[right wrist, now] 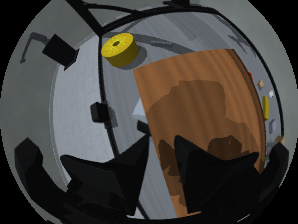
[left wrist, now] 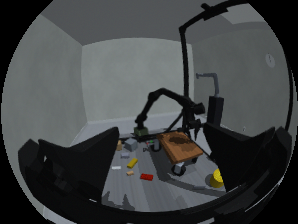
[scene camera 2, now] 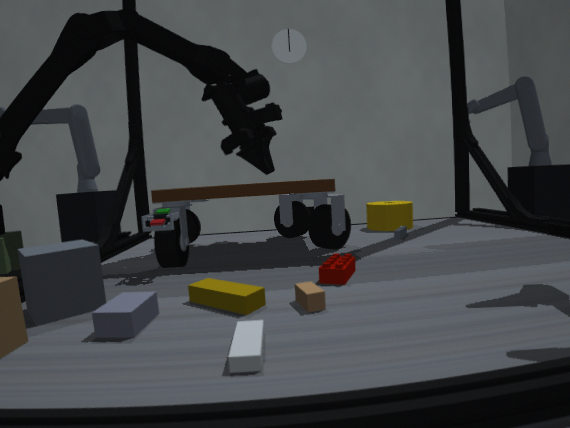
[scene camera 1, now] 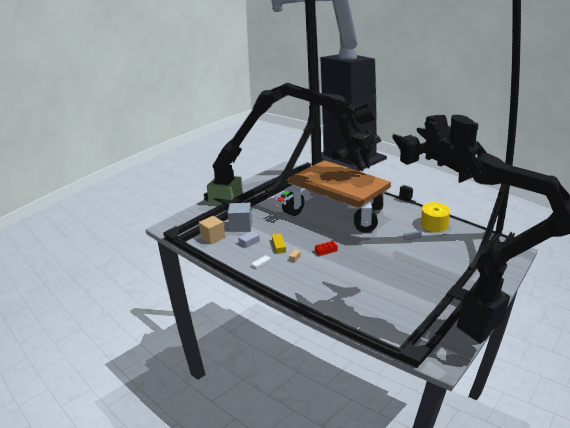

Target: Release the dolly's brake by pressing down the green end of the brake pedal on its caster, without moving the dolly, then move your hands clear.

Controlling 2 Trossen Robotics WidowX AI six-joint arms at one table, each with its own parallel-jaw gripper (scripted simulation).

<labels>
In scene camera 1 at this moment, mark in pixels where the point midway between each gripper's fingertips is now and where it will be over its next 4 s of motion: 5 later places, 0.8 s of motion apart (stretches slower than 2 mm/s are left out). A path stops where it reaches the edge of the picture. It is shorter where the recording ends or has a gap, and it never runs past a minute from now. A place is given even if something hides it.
My left gripper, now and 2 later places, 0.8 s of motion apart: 405, 132; 421, 135; 443, 134
My right gripper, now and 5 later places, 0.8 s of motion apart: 365, 169; 322, 178; 286, 181; 285, 181; 286, 188; 286, 191
</labels>
